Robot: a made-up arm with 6 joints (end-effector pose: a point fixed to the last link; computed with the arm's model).
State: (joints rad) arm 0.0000 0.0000 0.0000 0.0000 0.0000 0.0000
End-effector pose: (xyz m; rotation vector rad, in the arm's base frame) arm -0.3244 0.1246 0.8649 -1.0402 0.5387 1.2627
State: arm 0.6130 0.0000 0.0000 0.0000 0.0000 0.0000
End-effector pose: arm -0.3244 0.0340 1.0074 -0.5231 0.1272 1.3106
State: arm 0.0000 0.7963 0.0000 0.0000 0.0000 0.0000
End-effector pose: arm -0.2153 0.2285 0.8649 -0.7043 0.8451 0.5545
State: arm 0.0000 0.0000 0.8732 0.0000 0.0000 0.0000
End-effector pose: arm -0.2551 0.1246 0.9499 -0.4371 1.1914 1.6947
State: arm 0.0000 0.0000 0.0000 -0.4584 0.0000 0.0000
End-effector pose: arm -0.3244 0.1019 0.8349 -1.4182 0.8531 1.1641
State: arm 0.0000 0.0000 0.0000 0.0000 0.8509 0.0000
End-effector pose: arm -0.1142 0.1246 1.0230 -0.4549 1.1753 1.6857
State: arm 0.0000 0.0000 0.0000 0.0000 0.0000 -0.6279
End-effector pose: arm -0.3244 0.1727 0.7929 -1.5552 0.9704 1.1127
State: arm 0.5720 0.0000 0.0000 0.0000 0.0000 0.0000
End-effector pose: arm -0.3244 0.0427 0.9999 -0.5579 0.1543 1.3102
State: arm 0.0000 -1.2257 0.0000 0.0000 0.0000 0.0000
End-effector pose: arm -0.2797 -0.0943 0.8649 -1.4191 -0.1927 2.3032
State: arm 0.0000 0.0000 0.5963 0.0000 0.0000 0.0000
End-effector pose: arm -0.2849 0.1246 0.9300 -0.6490 0.9886 1.5749
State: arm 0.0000 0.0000 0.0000 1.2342 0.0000 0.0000
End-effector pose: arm -0.3244 0.1057 0.9588 0.0073 -0.2756 1.2691
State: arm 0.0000 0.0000 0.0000 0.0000 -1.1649 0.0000
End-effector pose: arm -0.2957 0.1246 0.5157 -1.5490 -0.3605 0.4780
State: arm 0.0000 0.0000 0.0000 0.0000 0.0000 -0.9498
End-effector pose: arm -0.3244 0.1778 0.7482 -1.8097 1.1939 0.9907
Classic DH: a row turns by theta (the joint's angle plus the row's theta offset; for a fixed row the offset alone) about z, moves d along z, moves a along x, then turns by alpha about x. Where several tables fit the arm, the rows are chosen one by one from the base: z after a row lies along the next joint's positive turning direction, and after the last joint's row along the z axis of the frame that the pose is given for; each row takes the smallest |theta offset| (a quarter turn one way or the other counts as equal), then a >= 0, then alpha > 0; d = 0 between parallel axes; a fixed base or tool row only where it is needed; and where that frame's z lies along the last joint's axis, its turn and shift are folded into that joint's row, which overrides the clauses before.
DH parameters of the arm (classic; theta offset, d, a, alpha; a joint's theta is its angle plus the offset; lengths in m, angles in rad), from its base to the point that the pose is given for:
base (fixed): -1.5708 0.7931 0.1458 -1.5708
joint 1: 0 -0.1464 -0.1927 -1.5708
joint 2: 1.5708 -0.0401 0.0523 -1.5708
joint 3: 1.5708 0.0021 0.0653 -1.5708
joint 4: 0 0.1538 -0.1864 1.5708
joint 5: 0 -0.0113 0.0427 -1.5708
joint 6: 0.4976 -0.2531 0.0553 1.7726
tool (fixed): 2.8637 0.1316 0 0

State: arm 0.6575 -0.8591 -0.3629 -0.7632 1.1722 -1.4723
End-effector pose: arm -0.2698 -0.0085 0.9962 2.5209 -1.3416 -1.0996
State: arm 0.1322 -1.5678 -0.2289 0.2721 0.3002 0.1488
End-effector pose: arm -0.1908 -0.1189 0.9524 -0.9009 -0.5536 2.8034
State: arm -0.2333 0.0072 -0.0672 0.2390 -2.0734 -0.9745
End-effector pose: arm 0.0849 0.2019 0.4224 -1.5657 -0.2169 -1.0194
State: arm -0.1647 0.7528 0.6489 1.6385 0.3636 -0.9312
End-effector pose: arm -0.1218 0.1228 1.0059 0.0581 0.4305 0.9731
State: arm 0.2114 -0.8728 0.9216 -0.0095 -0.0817 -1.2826
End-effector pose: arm -0.3984 -0.0796 0.8539 2.2363 -0.6448 -1.6040
